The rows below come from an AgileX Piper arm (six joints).
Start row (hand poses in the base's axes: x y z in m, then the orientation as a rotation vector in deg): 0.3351 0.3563 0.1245 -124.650 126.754 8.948
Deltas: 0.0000 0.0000 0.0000 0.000 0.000 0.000; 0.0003 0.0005 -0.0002 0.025 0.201 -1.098; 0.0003 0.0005 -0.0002 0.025 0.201 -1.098; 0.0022 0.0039 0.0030 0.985 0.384 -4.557; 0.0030 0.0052 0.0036 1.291 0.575 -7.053; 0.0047 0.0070 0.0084 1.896 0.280 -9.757; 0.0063 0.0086 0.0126 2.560 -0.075 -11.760; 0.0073 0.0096 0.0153 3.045 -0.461 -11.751; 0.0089 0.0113 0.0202 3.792 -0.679 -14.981; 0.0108 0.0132 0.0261 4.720 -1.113 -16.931; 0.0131 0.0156 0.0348 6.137 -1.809 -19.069; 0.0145 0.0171 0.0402 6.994 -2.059 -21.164; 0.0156 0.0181 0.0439 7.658 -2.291 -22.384; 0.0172 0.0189 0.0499 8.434 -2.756 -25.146; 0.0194 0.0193 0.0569 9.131 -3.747 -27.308; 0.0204 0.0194 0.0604 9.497 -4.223 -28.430
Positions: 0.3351 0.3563 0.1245 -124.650 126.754 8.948; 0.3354 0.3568 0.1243 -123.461 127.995 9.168; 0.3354 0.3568 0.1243 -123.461 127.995 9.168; 0.3373 0.3602 0.1275 -119.032 131.077 10.288; 0.3381 0.3615 0.1281 -115.993 133.471 10.742; 0.3398 0.3633 0.1329 -112.343 135.547 10.953; 0.3414 0.3649 0.1371 -109.471 136.817 11.178; 0.3424 0.3659 0.1398 -109.127 136.299 11.255; 0.3440 0.3676 0.1447 -104.745 138.622 11.662; 0.3459 0.3695 0.1506 -101.773 139.490 12.059; 0.3482 0.3719 0.1593 -98.272 139.999 12.648; 0.3496 0.3734 0.1647 -95.203 141.013 13.147; 0.3507 0.3744 0.1684 -93.318 141.420 13.504; 0.3523 0.3752 0.1744 -89.367 142.775 13.642; 0.3545 0.3756 0.1814 -86.064 143.350 13.161; 0.3555 0.3757 0.1849 -84.360 143.643 12.958
